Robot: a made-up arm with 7 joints.
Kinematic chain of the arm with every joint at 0, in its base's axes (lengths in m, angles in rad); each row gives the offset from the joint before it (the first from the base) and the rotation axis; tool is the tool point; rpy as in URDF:
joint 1: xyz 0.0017 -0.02 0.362 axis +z
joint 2: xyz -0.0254 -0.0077 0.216 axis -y
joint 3: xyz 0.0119 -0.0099 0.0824 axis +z
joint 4: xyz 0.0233 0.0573 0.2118 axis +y
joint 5: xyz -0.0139 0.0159 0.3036 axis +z
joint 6: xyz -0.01 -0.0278 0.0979 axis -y
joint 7: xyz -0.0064 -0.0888 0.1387 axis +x
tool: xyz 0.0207 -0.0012 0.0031 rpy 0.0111 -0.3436 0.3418
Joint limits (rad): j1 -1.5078..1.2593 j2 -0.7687..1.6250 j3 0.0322..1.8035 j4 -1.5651..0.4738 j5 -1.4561..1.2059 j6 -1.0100..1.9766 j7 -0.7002..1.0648
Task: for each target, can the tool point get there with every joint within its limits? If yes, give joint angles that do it. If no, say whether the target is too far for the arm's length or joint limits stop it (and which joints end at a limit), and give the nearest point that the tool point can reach.
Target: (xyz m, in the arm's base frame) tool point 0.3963 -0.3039 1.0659
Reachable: yes | joints 0.4255 -0.2875 1.6430 -1.0081 -0.7007 -0.7015 0.4150
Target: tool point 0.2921 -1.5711 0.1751
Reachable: no: too far | nearest point 0.0619 -0.8404 0.4147 | short by 0.803 m
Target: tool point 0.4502 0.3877 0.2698
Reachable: no: joint limits stop it (at a limit: joint 1, joint 3, joint 5) | nearest point 0.1586 0.3682 0.2708 | short by 0.292 m
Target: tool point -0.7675 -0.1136 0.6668
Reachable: yes | joints -0.3916 1.0705 1.0810 -0.7246 -1.1297 0.2150 0.2672
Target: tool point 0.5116 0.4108 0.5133
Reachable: no: joint limits stop it (at a limit: joint 1, joint 2, joint 3) | nearest point 0.4782 0.2275 0.6846 | short by 0.253 m
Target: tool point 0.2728 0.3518 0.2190
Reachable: no: joint limits stop it (at a limit: joint 1, joint 3, joint 5) | nearest point 0.1600 0.3446 0.2191 | short by 0.113 m
